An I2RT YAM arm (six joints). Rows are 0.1 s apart.
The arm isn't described. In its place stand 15 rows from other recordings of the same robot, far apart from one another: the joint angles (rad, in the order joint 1, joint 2, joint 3, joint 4, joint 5, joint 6), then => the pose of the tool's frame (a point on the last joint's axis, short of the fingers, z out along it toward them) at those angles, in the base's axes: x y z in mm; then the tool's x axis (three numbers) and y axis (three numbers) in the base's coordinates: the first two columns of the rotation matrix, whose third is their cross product.
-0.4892 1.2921 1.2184 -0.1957 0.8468 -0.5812 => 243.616 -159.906 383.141 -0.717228 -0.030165 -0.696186 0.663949 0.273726 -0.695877
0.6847 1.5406 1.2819 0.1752 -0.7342 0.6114 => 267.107 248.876 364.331 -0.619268 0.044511 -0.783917 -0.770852 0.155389 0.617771
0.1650 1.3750 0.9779 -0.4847 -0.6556 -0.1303 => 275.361 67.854 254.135 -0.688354 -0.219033 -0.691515 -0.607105 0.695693 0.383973
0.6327 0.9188 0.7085 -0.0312 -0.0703 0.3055 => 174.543 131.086 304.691 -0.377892 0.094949 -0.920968 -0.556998 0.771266 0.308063
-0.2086 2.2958 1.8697 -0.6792 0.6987 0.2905 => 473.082 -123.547 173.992 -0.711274 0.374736 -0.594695 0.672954 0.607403 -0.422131
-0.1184 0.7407 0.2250 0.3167 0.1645 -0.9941 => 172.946 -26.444 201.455 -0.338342 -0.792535 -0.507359 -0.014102 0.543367 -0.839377
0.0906 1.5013 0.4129 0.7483 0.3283 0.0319 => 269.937 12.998 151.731 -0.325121 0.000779 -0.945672 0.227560 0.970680 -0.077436
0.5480 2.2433 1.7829 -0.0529 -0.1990 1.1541 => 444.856 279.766 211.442 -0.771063 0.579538 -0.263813 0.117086 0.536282 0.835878
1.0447 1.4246 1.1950 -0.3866 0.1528 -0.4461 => 166.818 276.489 314.250 0.080032 -0.711353 -0.698263 -0.839999 0.329011 -0.431455
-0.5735 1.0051 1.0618 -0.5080 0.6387 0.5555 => 166.576 -132.859 365.422 0.156111 0.403219 -0.901689 0.946199 0.200909 0.253660
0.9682 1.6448 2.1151 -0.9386 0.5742 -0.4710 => 199.248 255.508 494.394 -0.038734 -0.728525 -0.683923 -0.487711 0.611160 -0.623395
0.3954 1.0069 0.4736 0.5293 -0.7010 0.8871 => 195.639 106.538 263.340 -0.691960 0.353161 -0.629658 -0.559043 0.289740 0.776867
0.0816 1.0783 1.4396 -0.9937 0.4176 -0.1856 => 189.630 1.022 425.884 -0.625417 -0.220389 -0.748520 0.138509 0.912693 -0.384456
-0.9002 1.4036 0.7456 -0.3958 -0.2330 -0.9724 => 168.206 -198.826 177.028 -0.875550 -0.189817 -0.444276 -0.056909 0.953703 -0.295317
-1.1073 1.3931 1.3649 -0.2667 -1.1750 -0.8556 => 165.234 -257.121 400.915 -0.047583 -0.555851 -0.829919 -0.130784 0.827175 -0.546514
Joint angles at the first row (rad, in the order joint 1, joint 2, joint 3, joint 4, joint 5, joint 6):
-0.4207, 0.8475, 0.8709, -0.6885, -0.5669, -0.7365
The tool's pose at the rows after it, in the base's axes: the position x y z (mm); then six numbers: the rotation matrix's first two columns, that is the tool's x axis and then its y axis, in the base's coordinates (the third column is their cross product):
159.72 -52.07 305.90 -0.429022 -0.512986 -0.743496 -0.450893 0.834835 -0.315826
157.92 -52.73 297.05 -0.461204 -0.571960 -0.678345 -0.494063 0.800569 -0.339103
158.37 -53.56 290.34 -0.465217 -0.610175 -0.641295 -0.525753 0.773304 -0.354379
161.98 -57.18 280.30 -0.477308 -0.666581 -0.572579 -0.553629 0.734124 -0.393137
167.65 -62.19 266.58 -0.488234 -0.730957 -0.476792 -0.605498 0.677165 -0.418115
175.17 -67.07 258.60 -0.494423 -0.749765 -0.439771 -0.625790 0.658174 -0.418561
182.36 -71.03 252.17 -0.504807 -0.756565 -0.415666 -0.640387 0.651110 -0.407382
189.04 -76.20 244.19 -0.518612 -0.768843 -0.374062 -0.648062 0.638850 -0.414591
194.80 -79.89 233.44 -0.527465 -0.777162 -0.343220 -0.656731 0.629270 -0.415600
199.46 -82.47 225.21 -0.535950 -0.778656 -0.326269 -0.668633 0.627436 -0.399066
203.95 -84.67 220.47 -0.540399 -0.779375 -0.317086 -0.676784 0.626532 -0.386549
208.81 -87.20 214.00 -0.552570 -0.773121 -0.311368 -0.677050 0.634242 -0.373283
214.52 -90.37 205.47 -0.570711 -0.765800 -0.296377 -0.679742 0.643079 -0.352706
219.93 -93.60 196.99 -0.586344 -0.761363 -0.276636 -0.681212 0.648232 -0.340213
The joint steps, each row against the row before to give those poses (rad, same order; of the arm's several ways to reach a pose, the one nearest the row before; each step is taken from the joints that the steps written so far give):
-0.0012, 0.0068, 0.0029, -0.0813, 0.0401, -0.1035
0.0001, 0.0130, -0.0069, -0.0572, 0.0434, -0.0917
0.0000, 0.0112, -0.0120, -0.0151, 0.0180, -0.0584
0.0000, 0.0242, -0.0203, 0.0091, 0.0567, -0.0767
-0.0001, 0.0458, -0.0198, 0.0045, 0.0676, -0.1007
-0.0028, 0.0463, -0.0052, 0.0238, 0.0251, -0.0354
-0.0002, 0.0455, 0.0018, 0.0162, 0.0178, -0.0163
-0.0031, 0.0412, -0.0069, 0.0336, 0.0389, -0.0226
0.0000, 0.0378, -0.0190, 0.0428, 0.0279, -0.0157
0.0000, 0.0374, -0.0062, 0.0178, 0.0118, -0.0080
0.0002, 0.0319, 0.0036, 0.0107, 0.0054, -0.0047
-0.0002, 0.0346, -0.0015, 0.0214, 0.0068, 0.0067
0.0000, 0.0459, 0.0009, 0.0194, 0.0149, 0.0065
0.0000, 0.0436, -0.0003, 0.0246, 0.0198, 0.0032

